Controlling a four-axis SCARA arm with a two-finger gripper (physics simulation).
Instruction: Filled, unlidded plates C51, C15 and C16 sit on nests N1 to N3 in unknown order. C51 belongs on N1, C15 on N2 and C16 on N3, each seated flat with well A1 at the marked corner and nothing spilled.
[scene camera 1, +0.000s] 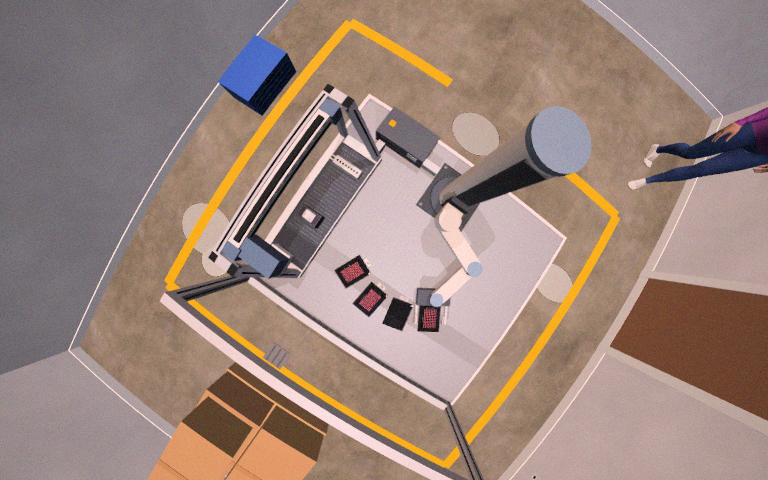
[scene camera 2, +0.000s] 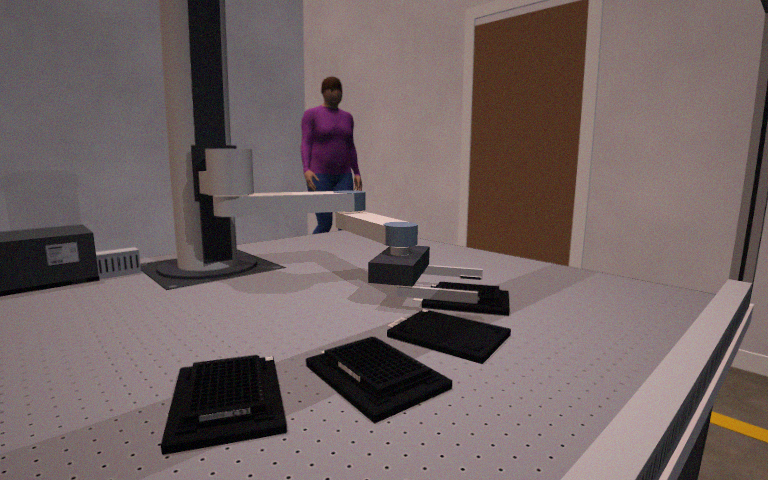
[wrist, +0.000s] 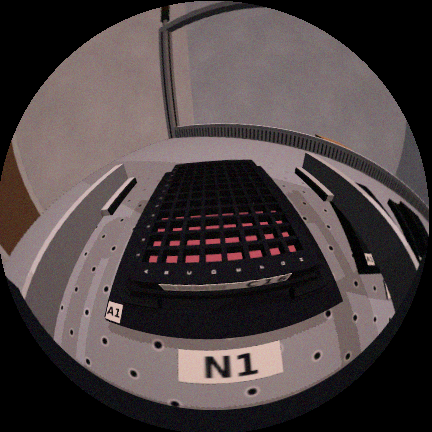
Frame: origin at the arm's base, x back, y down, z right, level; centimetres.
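Seen in the pictures: gripper, fingertip midpoint: (scene camera 1: 429, 323) (scene camera 2: 480, 284) (wrist: 215, 159); arm's base, origin of the base link: (scene camera 2: 208, 270).
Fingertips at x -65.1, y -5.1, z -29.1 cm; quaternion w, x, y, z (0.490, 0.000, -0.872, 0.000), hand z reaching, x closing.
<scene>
Offsets run from my fingertips to a thing's top centre. "spot": to the spot under its first point.
A black plate with pink wells @[dx +2.1, dy +1.2, dz +1.2 cm] (scene camera 1: 429, 318) (scene camera 2: 461, 289) (wrist: 215, 240) sits on nest N1 and looks flat. Its label, partly shaded, reads C16 in the wrist view; its row letter A is on the side of the A1 tag @[spot: dx +11.5, dy +2.7, dz +0.6 cm] (wrist: 113, 312). My gripper (scene camera 1: 431, 323) (scene camera 2: 475, 286) (wrist: 215, 159) is open and empty, one finger on each side of this plate, with gaps; its exact height is hard to tell. A second filled plate @[dx -7.9, dy +1.2, dz +34.9 cm] (scene camera 1: 370, 298) (scene camera 2: 380, 362) and a third @[dx -0.5, dy +1.2, dz +51.9 cm] (scene camera 1: 352, 271) (scene camera 2: 227, 386) sit on the other two nests, their labels too small to read surely.
A bare black nest @[dx -6.2, dy +2.3, dz +17.3 cm] (scene camera 1: 397, 314) (scene camera 2: 449, 335) lies between N1's nest and the second plate. The N1 sign @[dx +10.4, dy +3.7, dz +6.3 cm] (wrist: 230, 363) lies on the table. A gantry machine (scene camera 1: 280, 178) stands at the table's left side, a dark box @[spot: dx +76.0, dy -7.6, dz +68.9 cm] (scene camera 1: 407, 135) (scene camera 2: 45, 257) near the arm's column. A person (scene camera 2: 329, 141) stands behind.
</scene>
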